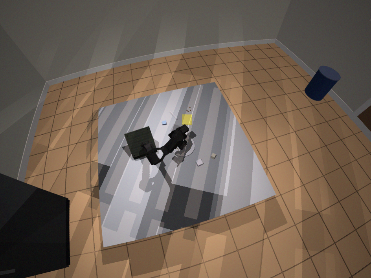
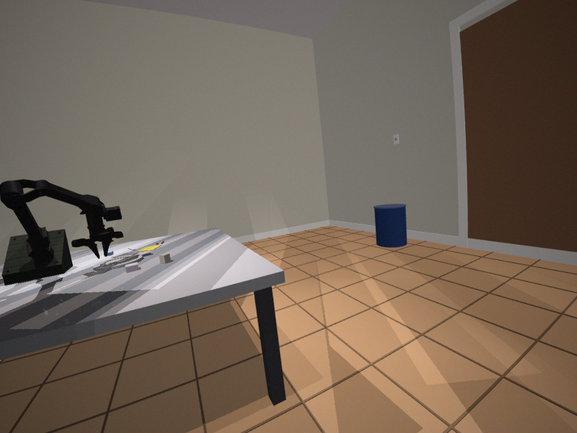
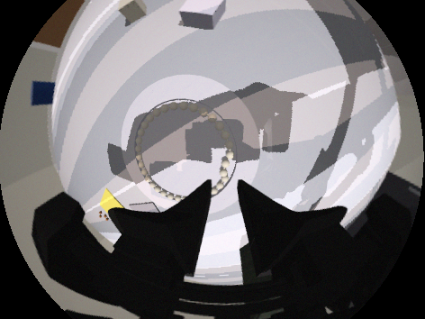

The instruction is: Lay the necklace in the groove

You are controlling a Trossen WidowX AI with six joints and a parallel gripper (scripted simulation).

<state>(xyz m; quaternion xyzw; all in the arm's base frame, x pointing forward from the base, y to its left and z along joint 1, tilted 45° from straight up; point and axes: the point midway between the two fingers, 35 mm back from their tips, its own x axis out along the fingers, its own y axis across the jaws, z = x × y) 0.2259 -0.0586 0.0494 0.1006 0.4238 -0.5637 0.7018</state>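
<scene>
The round bead board lies 6 cm ahead of my gripper tip, 3 cm below it and 1 cm to the left of it. The rest, counted from my gripper tip: grey card (19 cm to the left, 7 cm ahead, 4 cm below); blue block (30 cm to the left, 3 cm below, 2 cm behind); white block (18 cm to the right, 12 cm ahead, 3 cm below).
</scene>
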